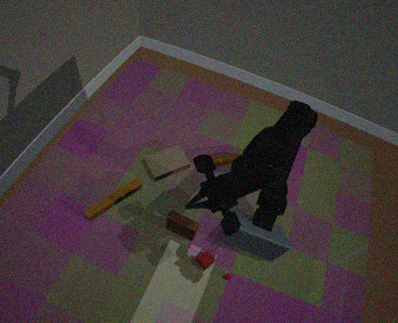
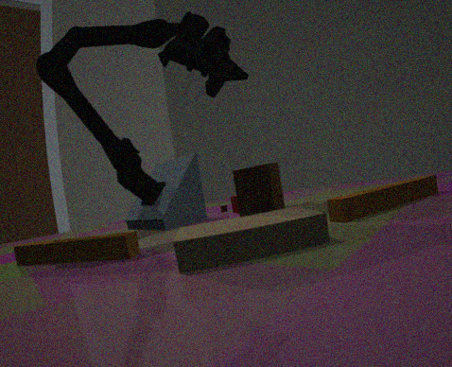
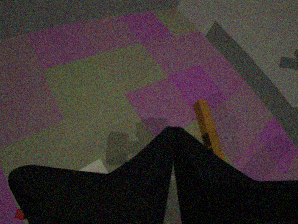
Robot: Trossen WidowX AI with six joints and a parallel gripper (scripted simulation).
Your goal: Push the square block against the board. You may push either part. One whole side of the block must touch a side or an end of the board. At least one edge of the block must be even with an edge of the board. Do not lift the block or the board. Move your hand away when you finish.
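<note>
Right now my gripper tip is 25 cm above the brown square block, 4 cm to the left of it and 1 cm short of it. The rest, counted from my gripper tip: red cube (28 cm below, 10 cm behind, 2 cm to the left); tan flat board (29 cm below, 26 cm to the right, 18 cm ahead).
</note>
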